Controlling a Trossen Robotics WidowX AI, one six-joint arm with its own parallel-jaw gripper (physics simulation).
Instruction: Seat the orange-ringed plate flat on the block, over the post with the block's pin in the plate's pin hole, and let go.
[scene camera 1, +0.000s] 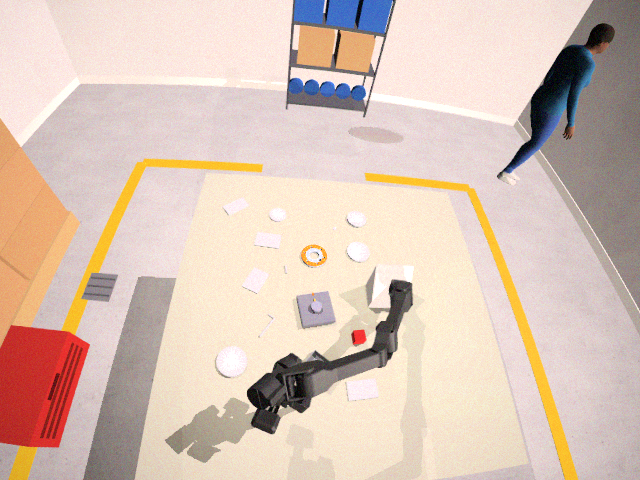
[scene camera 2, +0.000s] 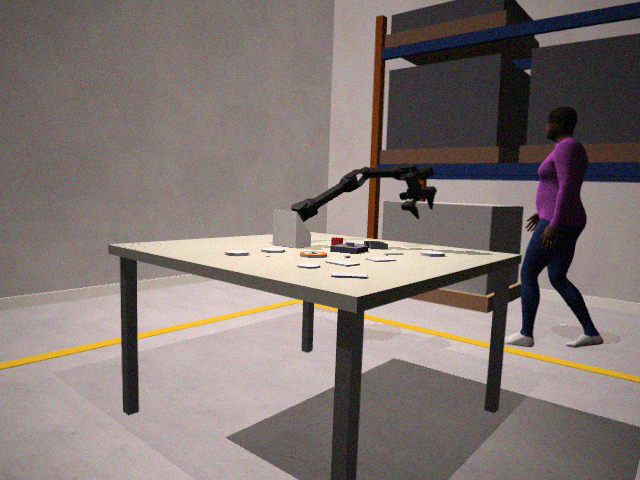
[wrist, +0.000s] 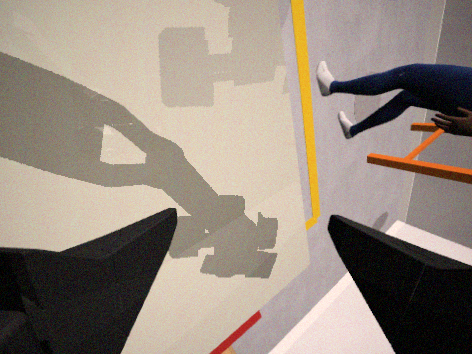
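Seen in the pictures: gripper, between the fingertips: (scene camera 2: 425, 214) (wrist: 253, 218); arm's base, origin of its link: (scene camera 1: 397, 287) (scene camera 2: 290, 224).
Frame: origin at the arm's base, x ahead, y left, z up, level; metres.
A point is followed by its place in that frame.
The orange-ringed plate (scene camera 1: 305, 256) @[x 0.353, y -0.153, z -0.086 m] (scene camera 2: 304, 254) @[x 0.321, y -0.217, z -0.088 m] lies flat on the table, apart from the block; in scene camera 1 it is above the block. The grey-purple block (scene camera 1: 306, 319) @[x 0.331, y 0.126, z -0.074 m] (scene camera 2: 347, 250) @[x 0.333, y 0.021, z -0.087 m] stands on the table with its round post (scene camera 1: 316, 307) @[x 0.298, y 0.081, z -0.059 m] upright and a small orange-yellow pin (scene camera 1: 313, 296) @[x 0.310, y 0.031, z -0.074 m] beside the post. My gripper (scene camera 2: 423, 212) @[x 0.420, y 0.474, z 0.068 m] (wrist: 253, 218) @[x 0.420, y 0.474, z 0.068 m] is open and empty. It hangs high above the table, well away from plate and block, to the right of both in scene camera 2. Plate and block do not show in the wrist view.
A red cube (scene camera 1: 358, 337) @[x 0.142, y 0.183, z -0.058 m] (scene camera 2: 336, 241) @[x 0.149, y 0.156, z -0.073 m] stands near the block. A grey tray (scene camera 1: 314, 356) @[x 0.292, y 0.253, z -0.096 m] (scene camera 2: 375, 244) @[x 0.305, y 0.250, z -0.077 m] is partly hidden under the arm. A white stand (scene camera 1: 381, 291) @[x 0.062, y 0.015, z -0.011 m] (scene camera 2: 287, 228) @[x 0.046, y -0.061, z -0.014 m] is at the arm's base. White discs (scene camera 1: 231, 361) @[x 0.573, y 0.302, z -0.085 m] (scene camera 1: 358, 252) @[x 0.126, y -0.205, z -0.090 m] and pale cards (scene camera 1: 362, 389) @[x 0.121, y 0.358, z -0.093 m] (scene camera 1: 255, 280) @[x 0.540, y -0.020, z -0.093 m] lie around.
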